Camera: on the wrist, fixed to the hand. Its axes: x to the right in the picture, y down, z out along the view.
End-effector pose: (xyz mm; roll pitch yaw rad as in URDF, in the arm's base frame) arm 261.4 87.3 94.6 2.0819 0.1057 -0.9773
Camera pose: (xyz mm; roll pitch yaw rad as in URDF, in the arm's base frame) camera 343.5 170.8 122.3 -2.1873 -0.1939 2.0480
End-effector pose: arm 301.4 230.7 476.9 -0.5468 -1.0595 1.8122
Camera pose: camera 373.4 305.5 415.9 0.5596 1.1894 -1.1794
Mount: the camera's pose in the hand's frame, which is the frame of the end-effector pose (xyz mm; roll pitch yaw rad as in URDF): -26.1 -34.3 -112.4 -0.1244 0.1432 3.1196
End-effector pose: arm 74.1 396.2 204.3 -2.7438 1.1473 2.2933
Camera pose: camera 19.7 476.0 276.1 2.3865 -1.2620 -0.5977
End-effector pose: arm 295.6 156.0 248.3 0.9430 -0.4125 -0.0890
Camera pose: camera 315.5 225.3 151.9 -1.1281 0.4750 2.9078
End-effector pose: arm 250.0 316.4 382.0 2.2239 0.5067 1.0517
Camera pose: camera 153.0 368.5 430.6 -2.2819 -0.6079 -2.2122
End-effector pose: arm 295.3 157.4 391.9 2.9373 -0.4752 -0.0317
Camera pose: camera 226.7 216.0 471.6 -3.0633 0.3305 3.1018
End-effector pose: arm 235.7 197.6 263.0 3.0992 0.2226 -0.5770
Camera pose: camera 256.2 230.9 376.9 3.0563 -0.3666 2.5814
